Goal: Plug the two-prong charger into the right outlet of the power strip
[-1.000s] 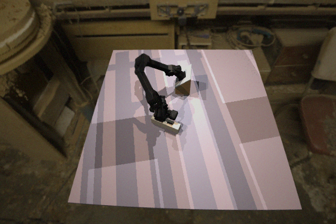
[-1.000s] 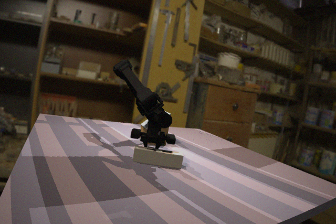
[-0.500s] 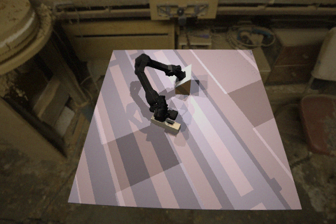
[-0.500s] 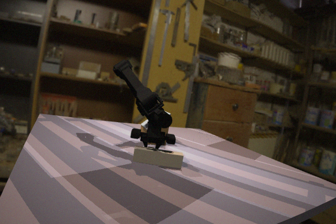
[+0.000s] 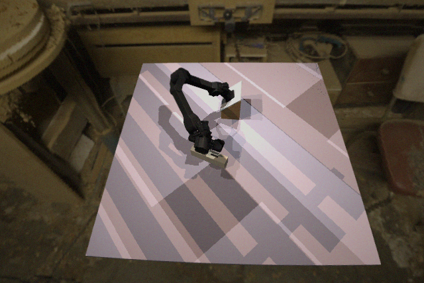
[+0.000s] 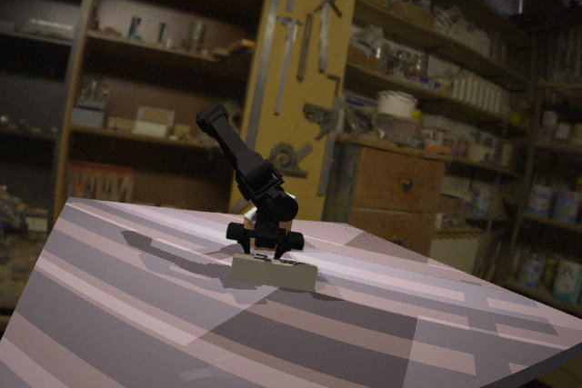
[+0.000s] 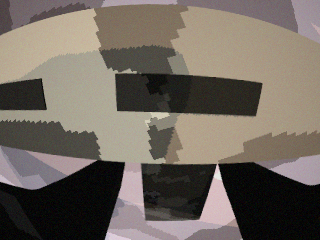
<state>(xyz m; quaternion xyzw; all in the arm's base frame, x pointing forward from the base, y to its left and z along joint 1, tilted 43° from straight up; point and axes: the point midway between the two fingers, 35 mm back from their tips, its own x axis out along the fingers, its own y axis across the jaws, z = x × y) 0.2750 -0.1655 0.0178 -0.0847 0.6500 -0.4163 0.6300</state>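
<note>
Right now the black two-prong charger is 2 cm ahead of my gripper tip, 1 cm to the right of it and 1 cm above it.
</note>
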